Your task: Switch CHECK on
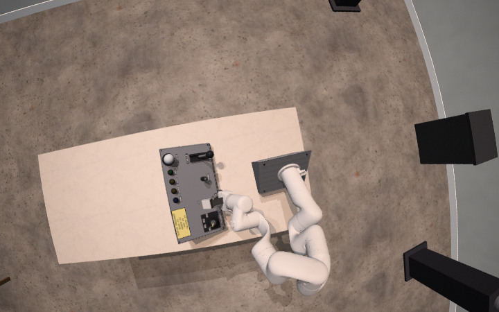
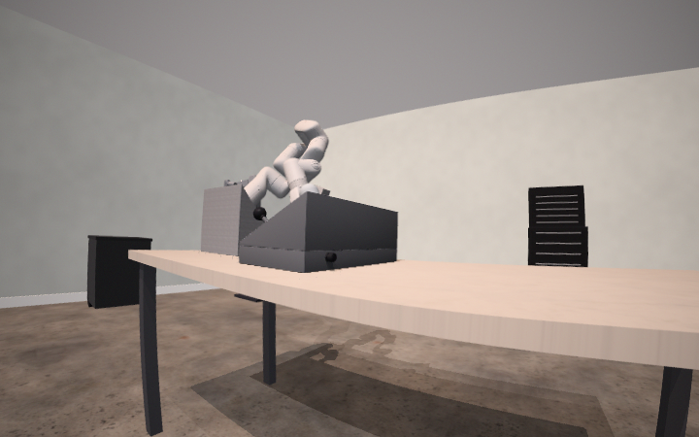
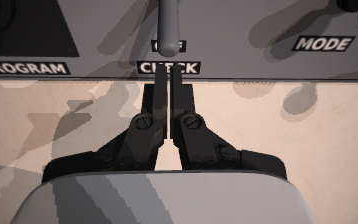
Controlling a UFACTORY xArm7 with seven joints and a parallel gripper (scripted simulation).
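The check toggle lies 50 mm ahead of my hand and 10 mm below it. The rest, counted from my hand: rotary selector: 130 mm to the left, 70 mm ahead, 10 mm below; small black knob: 120 mm to the right, 50 mm ahead; grey console: 90 mm ahead, 60 mm to the right, 30 mm below.
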